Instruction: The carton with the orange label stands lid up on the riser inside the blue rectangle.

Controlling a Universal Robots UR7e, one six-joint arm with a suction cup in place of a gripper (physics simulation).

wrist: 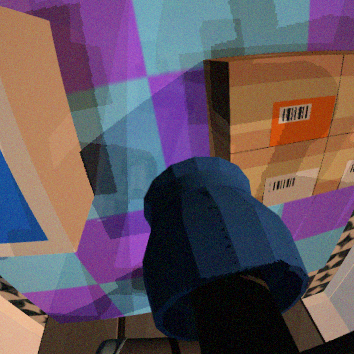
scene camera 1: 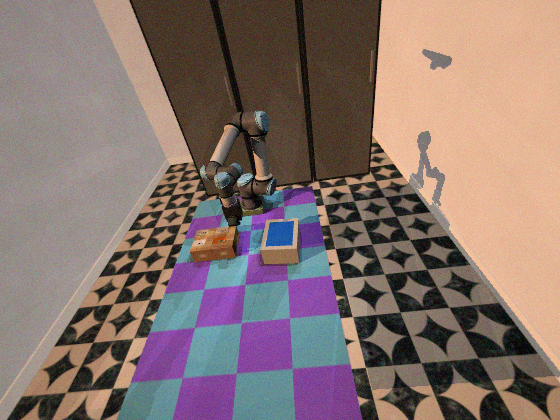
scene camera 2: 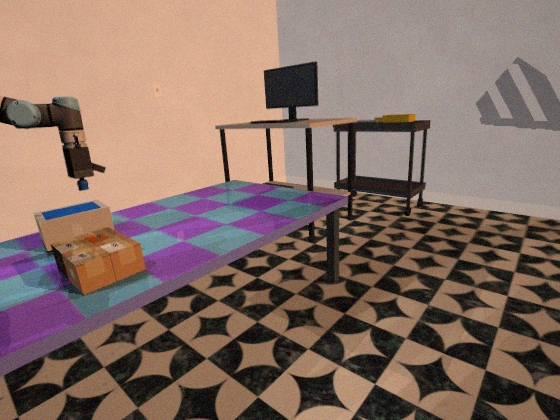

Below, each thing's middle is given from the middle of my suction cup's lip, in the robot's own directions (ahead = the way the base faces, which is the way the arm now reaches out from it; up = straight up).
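Labels:
My suction cup is 190 mm above the riser [scene camera 2: 58, 224], and it's 220 mm to the right of the riser and 10 mm past it.

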